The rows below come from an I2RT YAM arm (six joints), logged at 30 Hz.
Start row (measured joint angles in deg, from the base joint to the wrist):
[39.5, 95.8, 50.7, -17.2, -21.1, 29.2]
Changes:
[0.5, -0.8, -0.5, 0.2, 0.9, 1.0]
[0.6, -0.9, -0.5, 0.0, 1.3, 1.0]
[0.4, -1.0, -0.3, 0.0, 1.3, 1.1]
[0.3, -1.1, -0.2, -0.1, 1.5, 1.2]
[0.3, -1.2, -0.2, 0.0, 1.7, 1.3]
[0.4, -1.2, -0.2, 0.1, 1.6, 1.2]
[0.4, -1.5, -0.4, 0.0, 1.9, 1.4]
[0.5, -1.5, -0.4, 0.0, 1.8, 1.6]
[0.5, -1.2, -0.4, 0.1, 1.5, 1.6]
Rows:
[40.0, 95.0, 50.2, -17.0, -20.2, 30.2]
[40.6, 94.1, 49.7, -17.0, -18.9, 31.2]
[41.0, 93.1, 49.4, -17.0, -17.6, 32.3]
[41.3, 92.0, 49.2, -17.1, -16.1, 33.5]
[41.6, 90.8, 49.0, -17.1, -14.4, 34.8]
[42.0, 89.6, 48.8, -17.0, -12.8, 36.0]
[42.4, 88.1, 48.4, -17.0, -10.9, 37.4]
[42.9, 86.6, 48.0, -17.0, -9.1, 39.0]
[43.4, 85.4, 47.6, -16.9, -7.6, 40.6]

